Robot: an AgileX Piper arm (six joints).
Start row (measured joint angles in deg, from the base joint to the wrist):
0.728 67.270 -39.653 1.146 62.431 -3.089
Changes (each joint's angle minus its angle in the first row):
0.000 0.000 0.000 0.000 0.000 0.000
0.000 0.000 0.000 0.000 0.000 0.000
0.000 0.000 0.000 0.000 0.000 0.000
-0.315 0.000 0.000 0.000 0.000 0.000
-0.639 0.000 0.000 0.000 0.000 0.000
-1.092 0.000 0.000 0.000 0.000 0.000
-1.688 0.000 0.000 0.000 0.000 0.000
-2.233 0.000 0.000 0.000 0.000 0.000
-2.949 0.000 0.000 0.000 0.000 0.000
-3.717 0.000 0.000 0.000 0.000 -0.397
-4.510 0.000 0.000 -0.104 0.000 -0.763
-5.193 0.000 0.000 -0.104 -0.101 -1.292
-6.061 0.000 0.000 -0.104 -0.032 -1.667
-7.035 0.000 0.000 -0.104 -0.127 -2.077
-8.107 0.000 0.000 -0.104 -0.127 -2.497
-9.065 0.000 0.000 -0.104 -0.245 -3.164
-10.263 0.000 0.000 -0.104 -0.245 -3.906
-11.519 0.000 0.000 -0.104 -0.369 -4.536
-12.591 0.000 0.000 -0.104 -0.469 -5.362
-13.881 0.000 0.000 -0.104 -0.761 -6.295
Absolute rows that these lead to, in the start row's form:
0.728 67.270 -39.653 1.146 62.431 -3.089
0.728 67.270 -39.653 1.146 62.431 -3.089
0.728 67.270 -39.653 1.146 62.431 -3.089
0.413 67.270 -39.653 1.146 62.431 -3.089
0.089 67.270 -39.653 1.146 62.431 -3.089
-0.364 67.270 -39.653 1.146 62.431 -3.089
-0.960 67.270 -39.653 1.146 62.431 -3.089
-1.505 67.270 -39.653 1.146 62.431 -3.089
-2.221 67.270 -39.653 1.146 62.431 -3.089
-2.989 67.270 -39.653 1.146 62.431 -3.486
-3.782 67.270 -39.653 1.042 62.431 -3.852
-4.465 67.270 -39.653 1.042 62.330 -4.381
-5.333 67.270 -39.653 1.042 62.399 -4.756
-6.307 67.270 -39.653 1.042 62.304 -5.166
-7.379 67.270 -39.653 1.042 62.304 -5.586
-8.337 67.270 -39.653 1.042 62.186 -6.253
-9.535 67.270 -39.653 1.042 62.186 -6.995
-10.791 67.270 -39.653 1.042 62.062 -7.625
-11.863 67.270 -39.653 1.042 61.962 -8.451
-13.153 67.270 -39.653 1.042 61.670 -9.384

